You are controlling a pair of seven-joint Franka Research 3 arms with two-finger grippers.
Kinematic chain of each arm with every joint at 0, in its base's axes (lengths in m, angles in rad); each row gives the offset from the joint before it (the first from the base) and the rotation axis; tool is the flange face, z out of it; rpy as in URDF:
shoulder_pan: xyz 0 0 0.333 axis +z
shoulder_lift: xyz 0 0 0 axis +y
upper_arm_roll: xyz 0 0 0.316 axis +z
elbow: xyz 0.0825 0 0 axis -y
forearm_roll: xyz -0.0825 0 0.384 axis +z
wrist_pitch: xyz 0 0 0 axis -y
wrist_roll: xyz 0.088 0 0 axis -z
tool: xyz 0 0 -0.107 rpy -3.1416 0 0
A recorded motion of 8 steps. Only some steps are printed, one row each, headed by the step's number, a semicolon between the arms.
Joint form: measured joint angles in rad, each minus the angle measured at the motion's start. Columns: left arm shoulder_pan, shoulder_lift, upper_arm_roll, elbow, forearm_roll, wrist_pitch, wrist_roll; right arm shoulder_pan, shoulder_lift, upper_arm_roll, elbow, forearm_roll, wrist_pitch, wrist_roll.
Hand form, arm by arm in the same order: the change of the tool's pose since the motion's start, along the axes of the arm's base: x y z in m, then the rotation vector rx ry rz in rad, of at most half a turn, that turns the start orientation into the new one. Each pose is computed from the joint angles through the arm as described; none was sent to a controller.
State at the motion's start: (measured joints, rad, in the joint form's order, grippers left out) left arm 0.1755 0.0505 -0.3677 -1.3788 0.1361 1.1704 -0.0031; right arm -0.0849 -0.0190 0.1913 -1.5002 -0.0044 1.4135 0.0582
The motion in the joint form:
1: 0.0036 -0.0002 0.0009 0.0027 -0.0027 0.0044 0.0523; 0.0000 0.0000 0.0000 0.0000 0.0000 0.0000 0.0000
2: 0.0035 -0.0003 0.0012 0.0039 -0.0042 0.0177 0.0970; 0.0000 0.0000 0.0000 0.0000 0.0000 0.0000 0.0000
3: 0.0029 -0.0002 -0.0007 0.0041 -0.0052 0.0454 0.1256; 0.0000 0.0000 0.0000 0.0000 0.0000 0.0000 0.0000
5: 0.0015 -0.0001 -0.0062 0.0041 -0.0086 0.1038 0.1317; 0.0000 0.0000 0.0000 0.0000 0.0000 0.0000 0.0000
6: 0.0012 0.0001 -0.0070 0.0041 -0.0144 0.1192 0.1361; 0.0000 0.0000 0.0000 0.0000 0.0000 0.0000 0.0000
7: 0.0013 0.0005 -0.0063 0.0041 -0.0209 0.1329 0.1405; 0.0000 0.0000 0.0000 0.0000 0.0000 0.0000 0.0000
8: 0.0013 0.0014 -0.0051 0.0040 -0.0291 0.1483 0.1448; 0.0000 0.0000 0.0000 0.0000 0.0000 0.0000 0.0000
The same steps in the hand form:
1: 0.0007 0.0019 0.0015 -0.0156 0.0013 -0.0467; 0.0000 0.0000 0.0000 0.0000 0.0000 0.0000
2: 0.0023 0.0014 0.0028 -0.0289 -0.0061 -0.0914; 0.0000 0.0000 0.0000 0.0000 0.0000 0.0000
3: 0.0054 -0.0008 0.0046 -0.0393 -0.0291 -0.1252; 0.0000 0.0000 0.0000 0.0000 0.0000 0.0000
5: 0.0117 -0.0064 0.0084 -0.0507 -0.0852 -0.1458; 0.0000 0.0000 0.0000 0.0000 0.0000 0.0000
6: 0.0133 -0.0081 0.0094 -0.0590 -0.0989 -0.1537; 0.0000 0.0000 0.0000 0.0000 0.0000 0.0000
7: 0.0149 -0.0088 0.0101 -0.0676 -0.1106 -0.1594; 0.0000 0.0000 0.0000 0.0000 0.0000 0.0000
8: 0.0169 -0.0096 0.0106 -0.0781 -0.1234 -0.1649; 0.0000 0.0000 0.0000 0.0000 0.0000 0.0000

